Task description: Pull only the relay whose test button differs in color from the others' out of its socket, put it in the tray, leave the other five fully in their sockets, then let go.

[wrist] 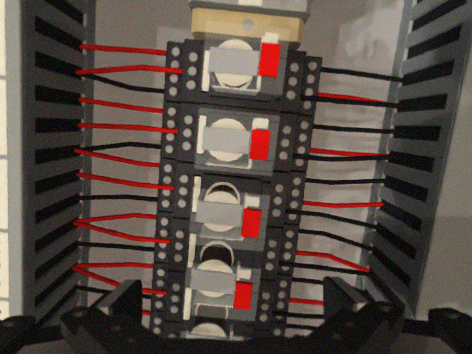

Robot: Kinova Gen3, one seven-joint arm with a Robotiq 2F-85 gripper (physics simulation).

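Places are measured from the arm's base along level axes (x back, y left, z down), in millimetres.
Where they show: gripper, fingertip midpoint: (233,298).
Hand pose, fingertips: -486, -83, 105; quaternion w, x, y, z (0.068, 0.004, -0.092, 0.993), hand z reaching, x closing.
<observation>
After its pixels a point has its place, as x, y, z.
Four relays with red test buttons, the top one (234,62) @(-474, 18, 75), the second (226,140) @(-474, -8, 75), the third (218,212) @(-475, -33, 75) and the fourth (213,281) @(-476, -59, 75), sit in a column of black sockets in the wrist view. A fifth relay (209,329) @(-477, -81, 78) shows in part at the bottom edge; its button is hidden behind the gripper body. A relay with a differently coloured button does not show, nor does the tray. My gripper (233,298) @(-486, -83, 105) is open and empty, its fingers wide apart on either side of the column's lower end.
Slotted grey wire ducts stand at the left (57,160) @(-400, -27, 107) and right (425,150) @(-555, -2, 97) of the column. Red and black wires run from both ducts to the sockets. A tan end block (215,25) sits above the top relay.
</observation>
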